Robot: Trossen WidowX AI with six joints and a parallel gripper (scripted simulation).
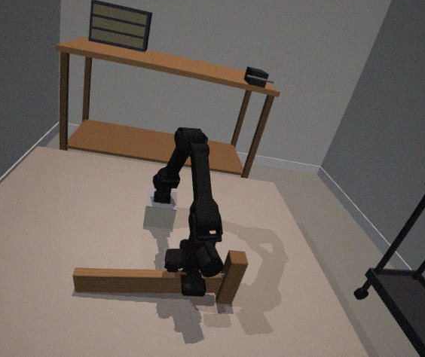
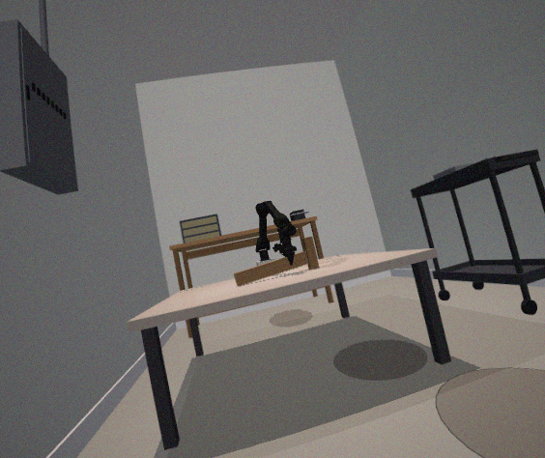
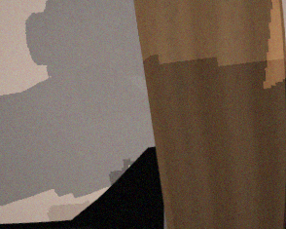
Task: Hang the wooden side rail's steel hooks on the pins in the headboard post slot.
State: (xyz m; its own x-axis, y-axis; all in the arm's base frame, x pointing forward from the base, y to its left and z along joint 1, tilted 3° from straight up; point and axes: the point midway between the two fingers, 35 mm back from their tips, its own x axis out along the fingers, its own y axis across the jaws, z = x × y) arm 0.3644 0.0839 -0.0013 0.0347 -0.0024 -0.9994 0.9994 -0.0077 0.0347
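Now: gripper tip 120 mm to the right of the headboard post and 40 mm below it.
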